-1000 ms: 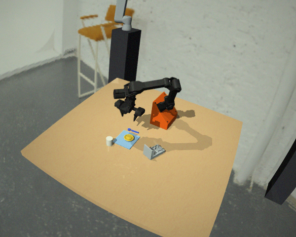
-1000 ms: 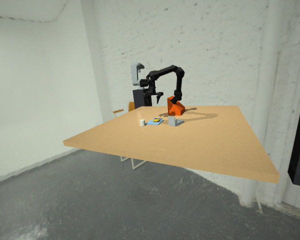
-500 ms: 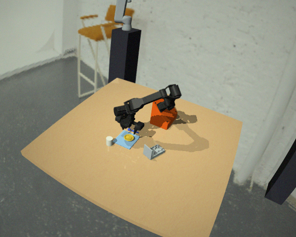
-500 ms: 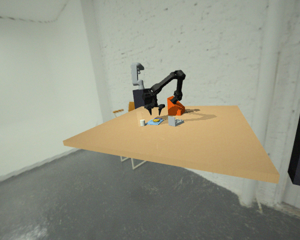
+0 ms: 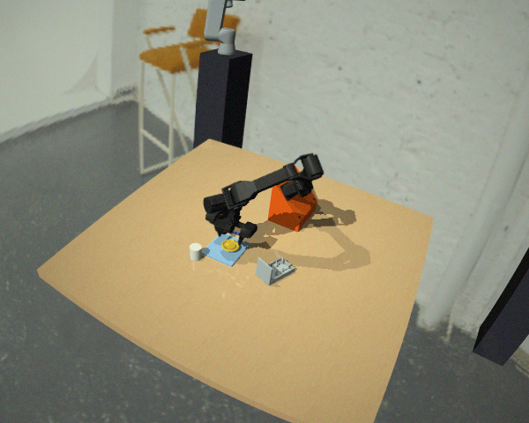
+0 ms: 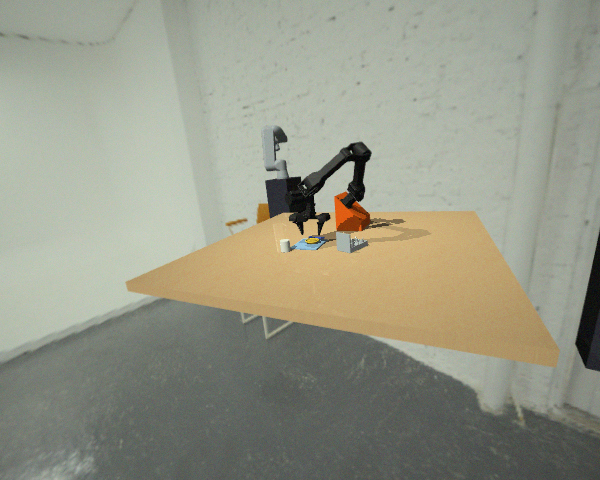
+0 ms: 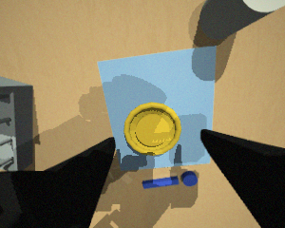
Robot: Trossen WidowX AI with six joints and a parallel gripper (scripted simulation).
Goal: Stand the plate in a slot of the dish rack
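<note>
The yellow plate is 30 mm below my gripper tip. Round my gripper tip: white cup (120 mm ahead, 70 mm to the right, 20 mm below); then light blue mat (10 mm ahead, 10 mm to the right, 40 mm below); then blue spoon (90 mm behind, 40 mm to the right, 40 mm below).
</note>
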